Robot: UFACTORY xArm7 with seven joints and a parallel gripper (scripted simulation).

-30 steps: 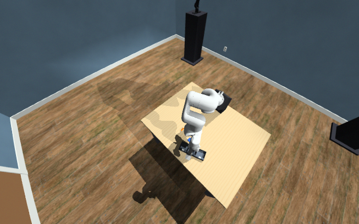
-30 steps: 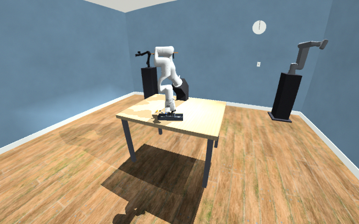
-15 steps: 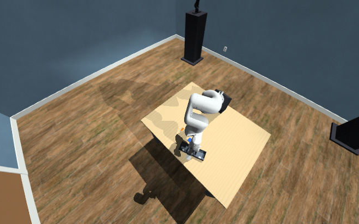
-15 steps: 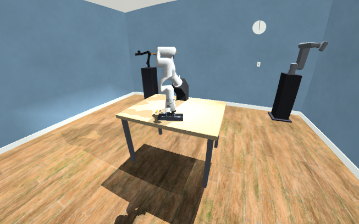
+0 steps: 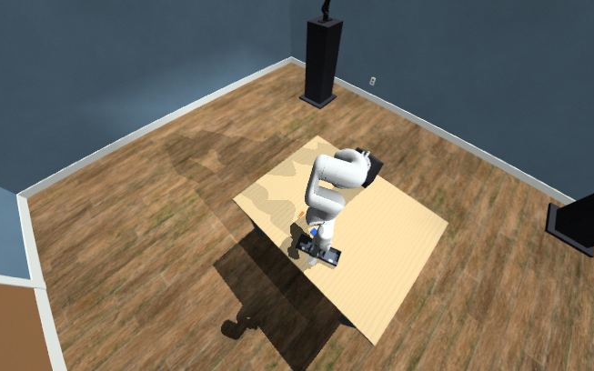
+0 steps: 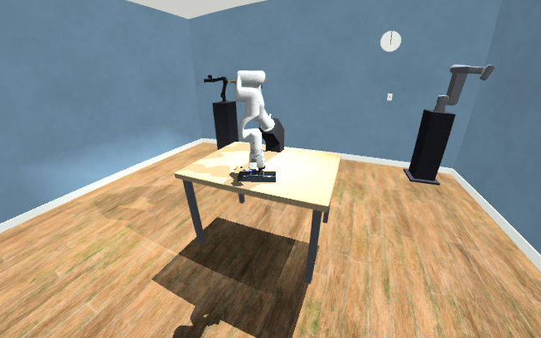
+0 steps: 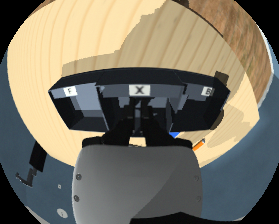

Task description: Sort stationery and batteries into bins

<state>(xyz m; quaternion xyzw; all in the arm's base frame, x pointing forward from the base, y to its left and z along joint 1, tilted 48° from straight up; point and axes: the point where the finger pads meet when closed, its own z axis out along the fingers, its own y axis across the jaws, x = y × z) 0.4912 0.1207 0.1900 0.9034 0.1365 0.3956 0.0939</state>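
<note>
My gripper is now 1 cm short of the dark double bin and 1 cm above it. From my hand the other things lie so: pencil sharpener 14 cm to the right, 10 cm behind, 3 cm below; blue block 8 cm to the right, 7 cm behind, 3 cm below; small dark thing 19 cm to the right, 13 cm behind, 3 cm below.
</note>
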